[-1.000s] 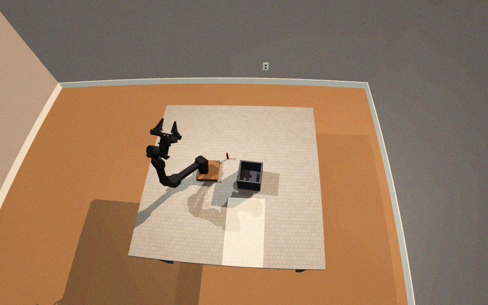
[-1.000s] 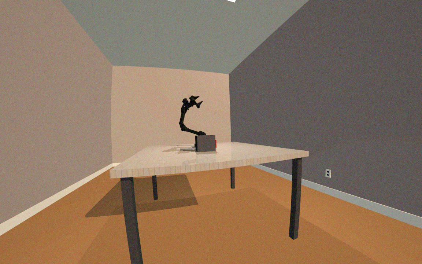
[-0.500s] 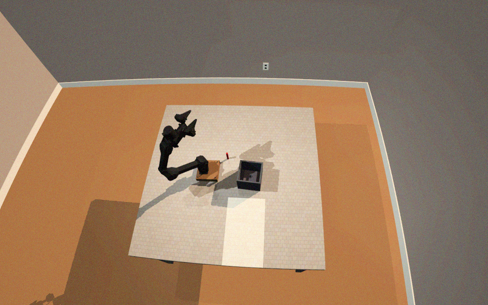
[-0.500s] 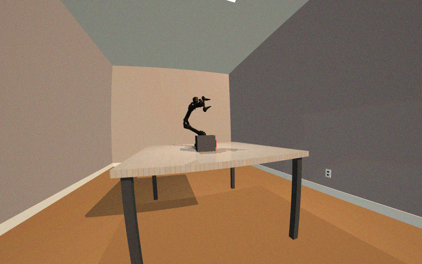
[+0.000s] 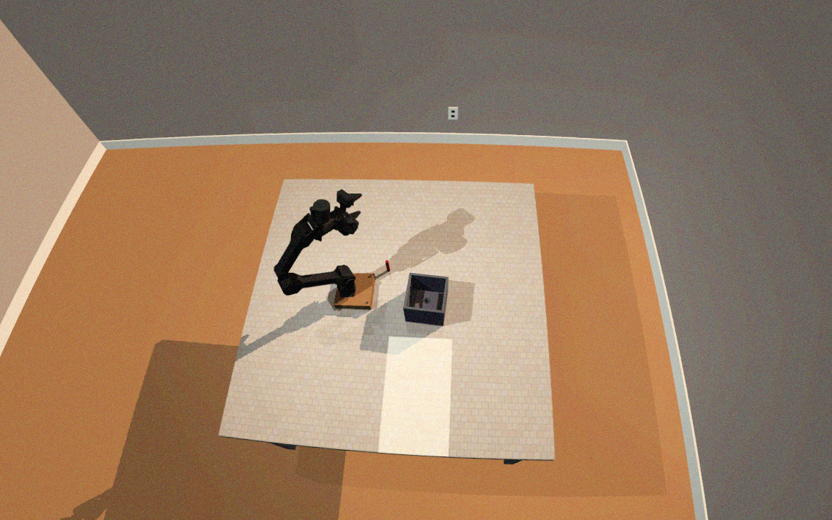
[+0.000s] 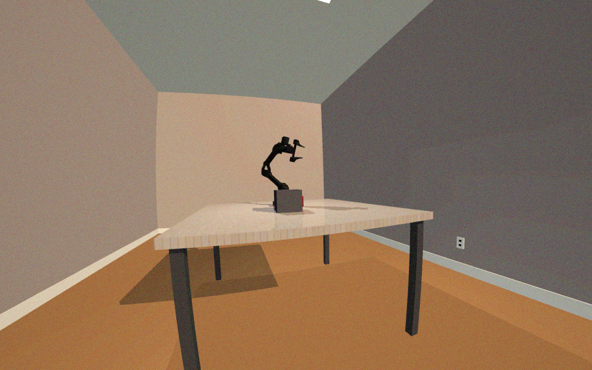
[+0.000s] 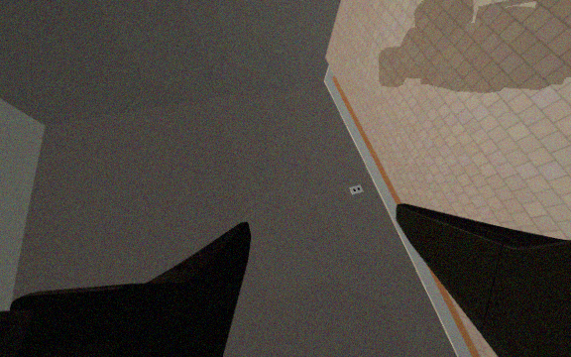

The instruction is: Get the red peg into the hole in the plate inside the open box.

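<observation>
Now: the red peg 390 mm below my gripper tip, 60 mm ahead of it and 50 mm to the right of it. Round my gripper tip: plate 390 mm below, 240 mm to the right, 220 mm ahead.
</observation>
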